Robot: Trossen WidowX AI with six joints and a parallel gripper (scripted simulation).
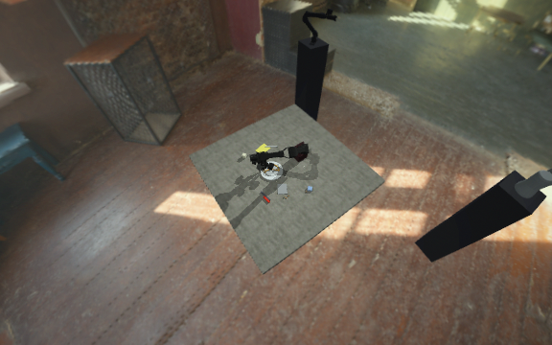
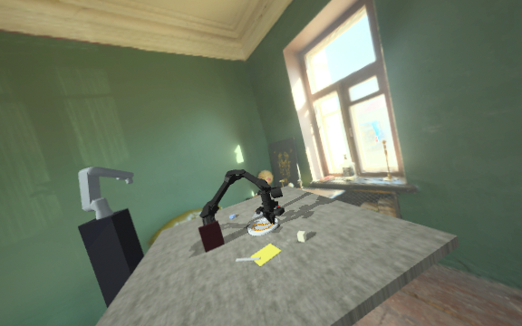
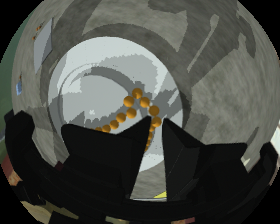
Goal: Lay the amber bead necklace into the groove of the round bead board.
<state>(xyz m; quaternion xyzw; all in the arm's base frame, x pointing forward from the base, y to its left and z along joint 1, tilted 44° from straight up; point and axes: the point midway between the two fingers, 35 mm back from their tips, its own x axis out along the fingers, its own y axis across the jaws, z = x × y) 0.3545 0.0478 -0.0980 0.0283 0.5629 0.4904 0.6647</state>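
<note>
Right now the board is 60 mm behind my gripper tip, 40 mm to the left of it and 10 mm below it. Round my gripper tip: grey square (50 mm behind, 250 mm to the left, 10 mm below); then small white cube (80 mm ahead, 230 mm to the right); then yellow card (110 mm behind, 220 mm to the right, 10 mm below).
</note>
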